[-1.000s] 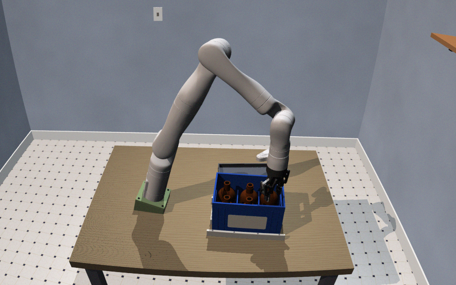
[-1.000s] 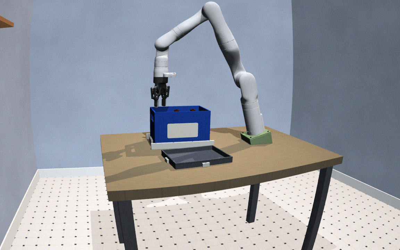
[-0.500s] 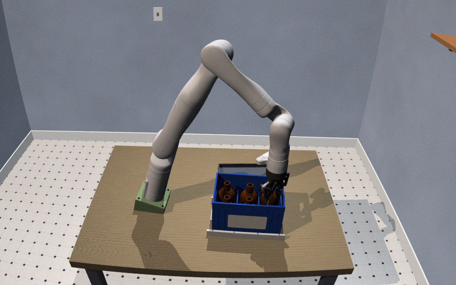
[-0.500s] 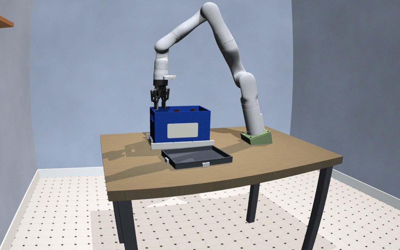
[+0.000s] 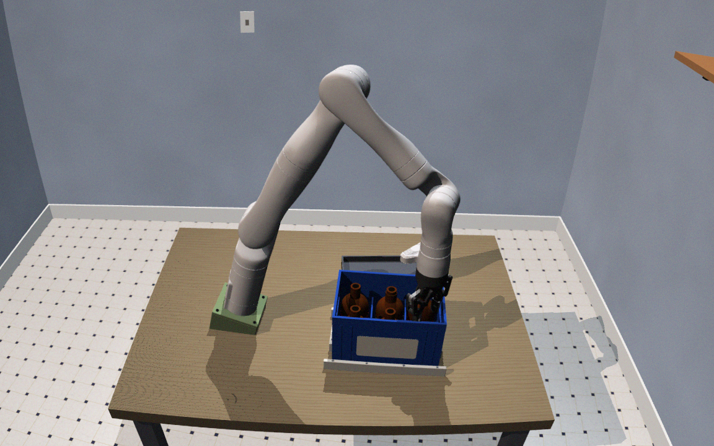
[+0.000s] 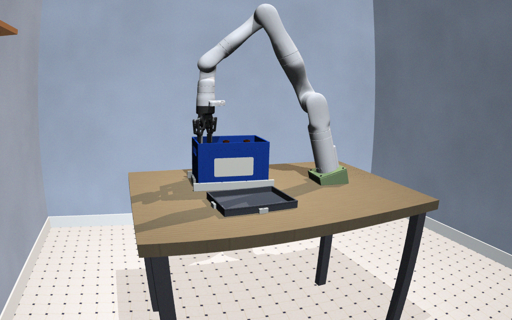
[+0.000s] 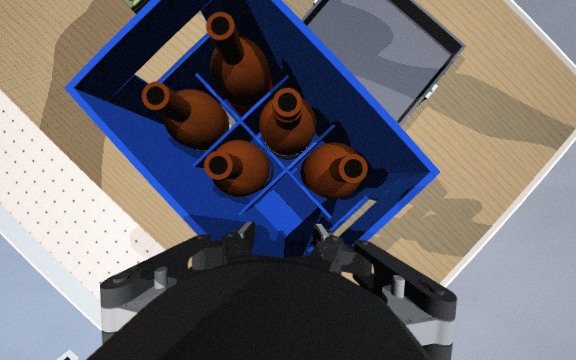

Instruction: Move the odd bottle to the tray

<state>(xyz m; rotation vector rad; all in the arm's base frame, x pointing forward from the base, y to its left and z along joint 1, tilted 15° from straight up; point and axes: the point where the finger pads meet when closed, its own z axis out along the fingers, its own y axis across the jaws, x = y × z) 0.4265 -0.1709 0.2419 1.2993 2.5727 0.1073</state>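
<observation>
Now: the blue crate 8 cm behind my hand, 6 cm to the left of it and 8 cm below it. From my hand the other things lie so: dark grey tray: 5 cm behind, 33 cm to the left, 15 cm below.
</observation>
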